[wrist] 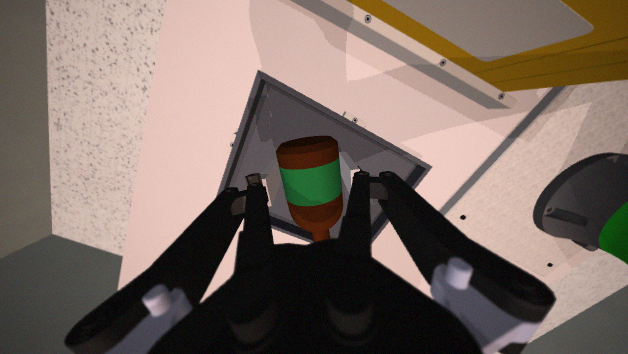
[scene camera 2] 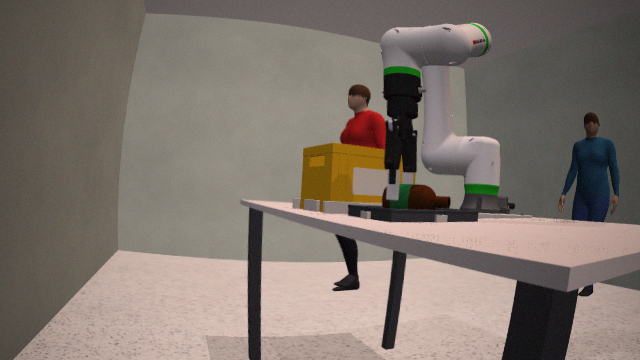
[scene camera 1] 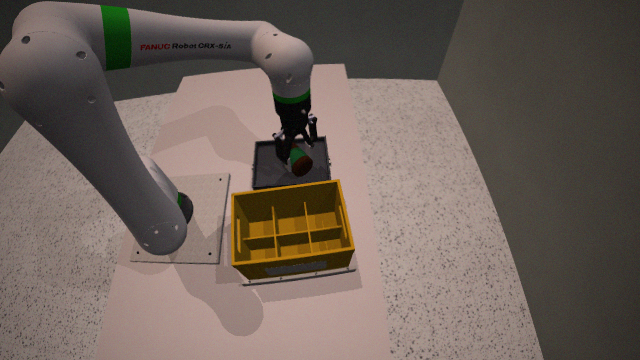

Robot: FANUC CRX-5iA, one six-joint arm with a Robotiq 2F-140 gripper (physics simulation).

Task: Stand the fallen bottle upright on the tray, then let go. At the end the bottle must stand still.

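Frame: origin at the arm's base, x ahead, y left, z up, level; metres.
Where they show: gripper, fingertip midpoint: (wrist: pixel 309 165) (scene camera 2: pixel 399 200) (scene camera 1: pixel 299 162); arm's base at its link origin: (wrist: pixel 579 196) (scene camera 2: pixel 479 212).
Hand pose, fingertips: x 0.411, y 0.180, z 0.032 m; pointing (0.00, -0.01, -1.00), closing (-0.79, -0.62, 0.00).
Things, the pixels of their top centre, and the offset from my fingertips. Level surfaces: height alone.
- brown bottle with a green band, top centre: (wrist: pixel 315 214) (scene camera 2: pixel 419 184) (scene camera 1: pixel 289 147) 0.030 m back, 0.035 m left, 0.037 m up
- dark grey tray at its top centre: (wrist: pixel 319 187) (scene camera 2: pixel 415 208) (scene camera 1: pixel 290 160) 0.031 m back, 0.024 m left, 0.016 m down
- yellow crate with six compartments, top centre: (scene camera 1: pixel 288 220) (scene camera 2: pixel 360 150) 0.000 m ahead, 0.262 m right, 0.133 m up
- table at its surface level: 0.042 m down
The brown bottle with a green band (scene camera 1: pixel 299 158) (scene camera 2: pixel 422 196) (wrist: pixel 312 184) lies on its side on the dark grey tray (scene camera 1: pixel 267 172) (scene camera 2: pixel 425 215) (wrist: pixel 300 117). In scene camera 2 its neck points right; in the wrist view its base points up and its neck runs down behind the gripper's body. My gripper (scene camera 1: pixel 300 153) (scene camera 2: pixel 400 187) (wrist: pixel 309 165) points down over the tray and is shut on the bottle, with one pale finger pad on each side of the body near the green band. The pads are partly hidden in the wrist view.
A yellow crate with six compartments (scene camera 1: pixel 255 205) (scene camera 2: pixel 317 182) (wrist: pixel 595 52) stands right beside the tray. The robot's base plate (scene camera 1: pixel 207 200) is on the tray's other side. A person in red (scene camera 2: pixel 364 130) and a person in blue (scene camera 2: pixel 592 170) stand beyond the table (scene camera 2: pixel 500 250).
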